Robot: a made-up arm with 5 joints.
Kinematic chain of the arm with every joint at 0, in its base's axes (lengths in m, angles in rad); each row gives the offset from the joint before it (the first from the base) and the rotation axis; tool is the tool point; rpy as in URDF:
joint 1: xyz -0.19 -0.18 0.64 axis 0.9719 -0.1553 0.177
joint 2: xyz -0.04 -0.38 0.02 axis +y
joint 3: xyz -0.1 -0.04 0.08 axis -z
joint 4: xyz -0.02 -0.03 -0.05 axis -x
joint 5: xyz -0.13 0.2 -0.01 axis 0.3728 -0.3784 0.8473
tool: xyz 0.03 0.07 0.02 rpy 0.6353 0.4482 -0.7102
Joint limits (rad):
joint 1: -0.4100..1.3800
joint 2: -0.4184..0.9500
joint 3: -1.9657..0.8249
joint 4: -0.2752..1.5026
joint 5: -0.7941..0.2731
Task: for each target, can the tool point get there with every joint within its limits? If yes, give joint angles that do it. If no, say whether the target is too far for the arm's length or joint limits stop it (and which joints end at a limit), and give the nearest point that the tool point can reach.
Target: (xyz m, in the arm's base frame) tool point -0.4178 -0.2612 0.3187
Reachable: yes | joints 1.0179 -0.2074 -0.3688 0.3415 -0.2668
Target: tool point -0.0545 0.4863 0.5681
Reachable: no: joint limits stop it (at a limit: joint 1, joint 2, joint 3, joint 5) | nearest point -0.1798 -0.0093 0.3232 | short by 0.567 m
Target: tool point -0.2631 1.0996 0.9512
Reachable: no: too far | nearest point -0.1939 -0.0118 0.3266 | short by 1.277 m
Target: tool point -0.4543 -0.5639 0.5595
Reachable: yes | joints 0.6547 0.7521 -0.6773 0.3280 -0.5008
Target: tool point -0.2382 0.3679 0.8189
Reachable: no: joint limits stop it (at a limit: joint 1, joint 2, joint 5) | nearest point -0.2063 -0.0639 0.3954 | short by 0.606 m
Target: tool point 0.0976 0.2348 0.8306
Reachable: no: joint limits stop it (at a limit: joint 1, joint 2, joint 4, joint 5) | nearest point -0.1860 -0.2540 0.8614 | short by 0.566 m
